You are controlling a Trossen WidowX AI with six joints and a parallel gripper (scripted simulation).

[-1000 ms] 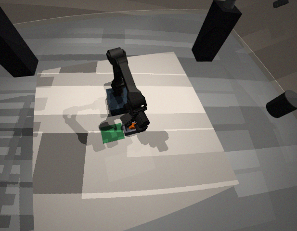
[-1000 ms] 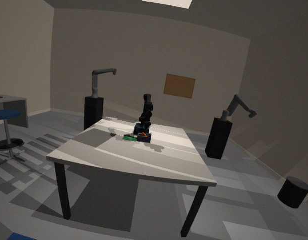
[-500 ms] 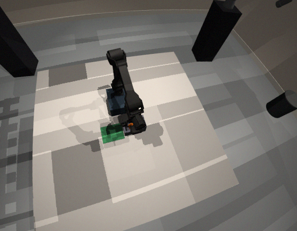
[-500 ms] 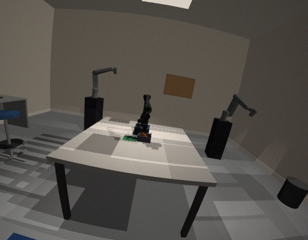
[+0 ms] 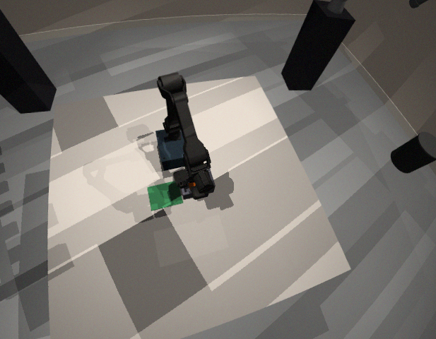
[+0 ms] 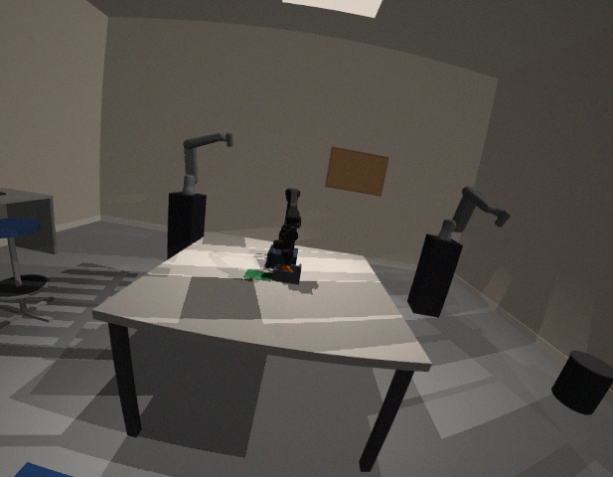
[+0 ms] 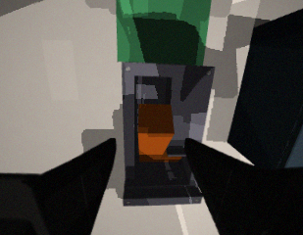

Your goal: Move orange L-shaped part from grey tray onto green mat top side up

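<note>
My gripper tip is now 6 cm above the orange L-shaped part, 3 cm to the right of it and 2 cm past it. The rest, counted from my gripper tip: green mat: 14 cm to the right, 11 cm below.
</note>
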